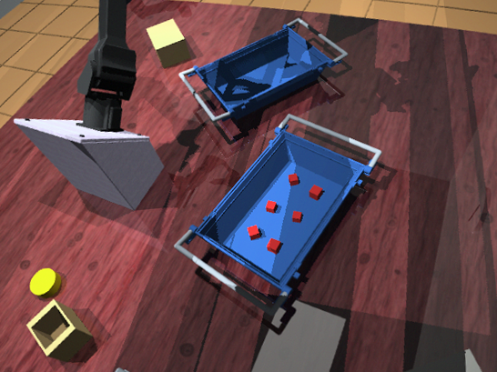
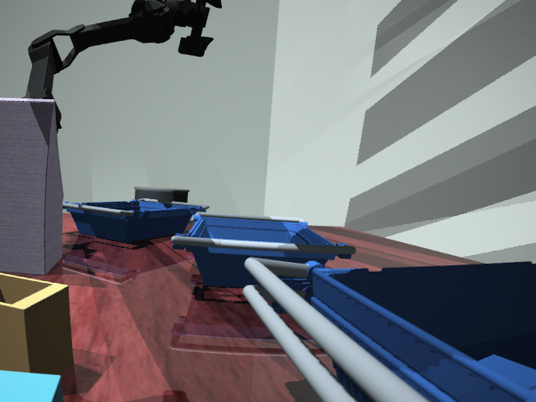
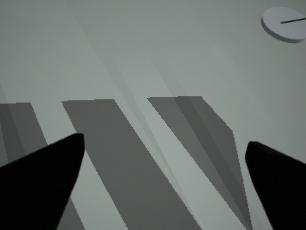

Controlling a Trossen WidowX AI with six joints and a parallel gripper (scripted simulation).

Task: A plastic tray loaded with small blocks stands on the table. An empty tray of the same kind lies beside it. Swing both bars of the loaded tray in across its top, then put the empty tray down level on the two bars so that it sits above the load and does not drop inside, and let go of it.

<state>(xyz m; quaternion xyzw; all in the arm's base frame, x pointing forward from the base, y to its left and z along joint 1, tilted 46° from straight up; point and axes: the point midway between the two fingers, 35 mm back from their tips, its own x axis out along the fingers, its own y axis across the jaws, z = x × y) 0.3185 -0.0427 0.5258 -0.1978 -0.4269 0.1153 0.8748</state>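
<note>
The red block is 50 cm below my gripper tip, 33 cm to the right of it and 6 cm ahead of it. From my gripper tip the other things lie so: blue tray: 47 cm below, 15 cm behind, 6 cm to the right; then tan cube: 48 cm below, 46 cm behind, 1 cm to the left; then yellow disc: 66 cm to the right, 50 cm below, 35 cm behind.
</note>
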